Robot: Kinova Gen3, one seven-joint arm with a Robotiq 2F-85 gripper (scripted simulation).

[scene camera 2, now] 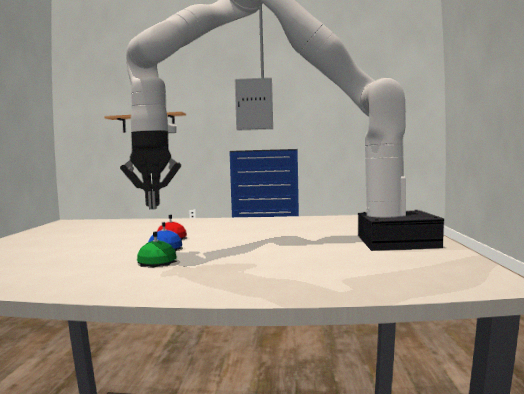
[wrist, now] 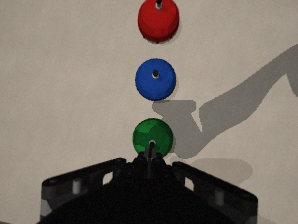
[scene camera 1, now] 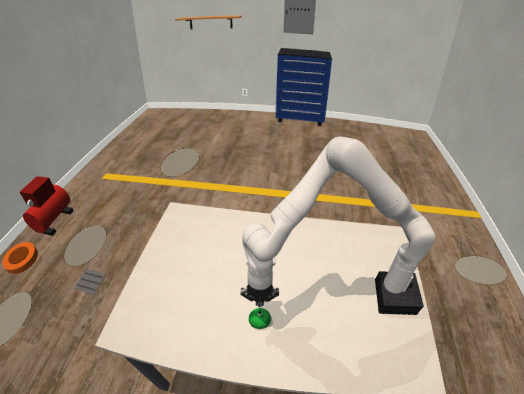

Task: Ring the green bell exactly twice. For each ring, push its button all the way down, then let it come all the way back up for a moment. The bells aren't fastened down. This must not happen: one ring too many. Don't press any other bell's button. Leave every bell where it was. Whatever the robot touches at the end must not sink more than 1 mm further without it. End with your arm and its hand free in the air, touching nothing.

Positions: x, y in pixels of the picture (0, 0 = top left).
Labels:
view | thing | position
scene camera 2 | gripper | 153, 208
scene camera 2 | green bell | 156, 253
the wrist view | gripper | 150, 155
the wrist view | green bell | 151, 133
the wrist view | blue bell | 155, 79

